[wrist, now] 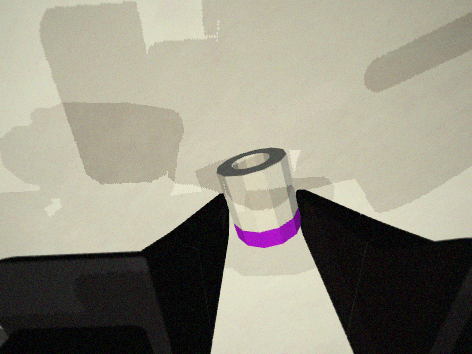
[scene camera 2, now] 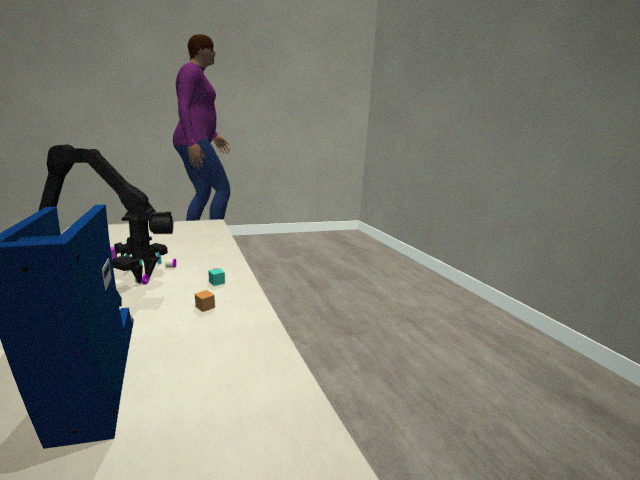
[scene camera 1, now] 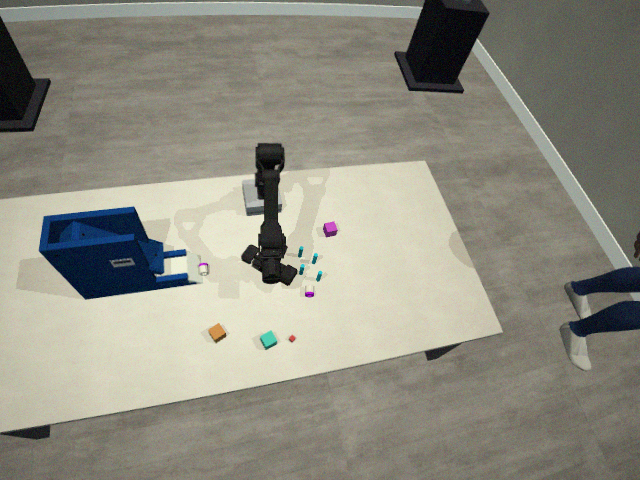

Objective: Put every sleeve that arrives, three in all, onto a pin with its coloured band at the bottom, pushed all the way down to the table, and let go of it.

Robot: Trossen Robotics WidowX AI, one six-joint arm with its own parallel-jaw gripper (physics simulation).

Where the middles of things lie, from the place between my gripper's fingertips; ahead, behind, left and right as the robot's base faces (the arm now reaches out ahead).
The blue feeder (scene camera 2: 70, 349) lies 42 cm to the right of my hand, 15 cm above it and 3 cm behind it.
